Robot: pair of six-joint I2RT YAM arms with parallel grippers.
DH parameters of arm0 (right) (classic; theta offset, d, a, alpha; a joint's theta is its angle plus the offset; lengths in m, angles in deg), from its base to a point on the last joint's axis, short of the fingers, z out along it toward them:
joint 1: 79.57 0.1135 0.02 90
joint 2: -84.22 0 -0.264 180
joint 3: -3.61 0 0.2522 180
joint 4: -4.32 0 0.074 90
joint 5: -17.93 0 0 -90
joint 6: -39.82 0.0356 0 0
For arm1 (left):
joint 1: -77.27 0.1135 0.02 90
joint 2: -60.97 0 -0.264 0
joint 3: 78.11 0 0.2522 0
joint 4: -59.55 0 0.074 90
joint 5: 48.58 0 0 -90
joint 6: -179.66 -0.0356 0 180
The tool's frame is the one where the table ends.
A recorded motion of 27 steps. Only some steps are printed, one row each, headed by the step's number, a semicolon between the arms.
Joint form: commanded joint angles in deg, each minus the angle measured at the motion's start. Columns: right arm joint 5, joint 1, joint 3, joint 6, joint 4, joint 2; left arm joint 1, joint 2, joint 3, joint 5, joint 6, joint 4.
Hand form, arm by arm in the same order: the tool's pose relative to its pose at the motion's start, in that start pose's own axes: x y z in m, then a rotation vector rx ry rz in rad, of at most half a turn. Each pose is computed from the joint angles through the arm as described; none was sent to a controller.
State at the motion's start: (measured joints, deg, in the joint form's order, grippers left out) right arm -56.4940 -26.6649 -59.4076 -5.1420 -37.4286 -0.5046; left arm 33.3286 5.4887 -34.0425 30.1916 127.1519 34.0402
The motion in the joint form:
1: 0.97 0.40 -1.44 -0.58 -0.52 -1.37; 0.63 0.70 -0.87 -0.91 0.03 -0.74
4: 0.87 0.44 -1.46 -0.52 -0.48 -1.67; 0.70 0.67 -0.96 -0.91 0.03 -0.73
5: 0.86 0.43 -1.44 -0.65 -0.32 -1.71; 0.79 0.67 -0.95 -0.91 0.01 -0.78
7: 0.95 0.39 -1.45 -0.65 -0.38 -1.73; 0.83 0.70 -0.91 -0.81 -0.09 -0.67
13: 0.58 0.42 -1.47 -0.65 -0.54 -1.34; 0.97 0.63 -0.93 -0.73 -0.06 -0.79
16: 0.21 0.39 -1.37 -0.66 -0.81 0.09; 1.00 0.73 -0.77 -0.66 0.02 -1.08
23: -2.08 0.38 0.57 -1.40 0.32 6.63; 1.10 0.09 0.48 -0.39 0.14 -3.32
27: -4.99 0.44 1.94 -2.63 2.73 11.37; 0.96 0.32 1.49 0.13 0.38 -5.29
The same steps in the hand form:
1: -0.0024 0.0051 0.0016 0.0139 -0.0056 -0.0183; 0.0026 0.0056 -0.0003 -0.0298 -0.0016 -0.0038
4: -0.0019 0.0055 0.0028 0.0152 -0.0014 -0.0190; 0.0030 0.0061 0.0000 -0.0318 -0.0006 -0.0042
5: -0.0020 0.0056 0.0031 0.0140 -0.0025 -0.0207; 0.0028 0.0064 0.0000 -0.0333 -0.0006 -0.0046
7: -0.0021 0.0054 0.0032 0.0162 -0.0029 -0.0204; 0.0024 0.0062 -0.0002 -0.0306 -0.0022 -0.0039
13: -0.0023 0.0054 0.0013 0.0085 -0.0012 -0.0196; 0.0025 0.0068 0.0002 -0.0334 0.0005 -0.0052
16: -0.0036 0.0044 -0.0048 -0.0084 -0.0093 -0.0143; 0.0020 0.0066 -0.0004 -0.0331 0.0014 -0.0068
23: -0.0048 -0.0019 -0.0283 -0.1046 -0.0505 -0.0020; 0.0001 0.0055 -0.0007 -0.0475 0.0258 -0.0046
27: -0.0061 -0.0045 -0.0455 -0.2096 -0.0877 -0.0040; -0.0017 0.0038 -0.0036 -0.0462 0.0422 -0.0051

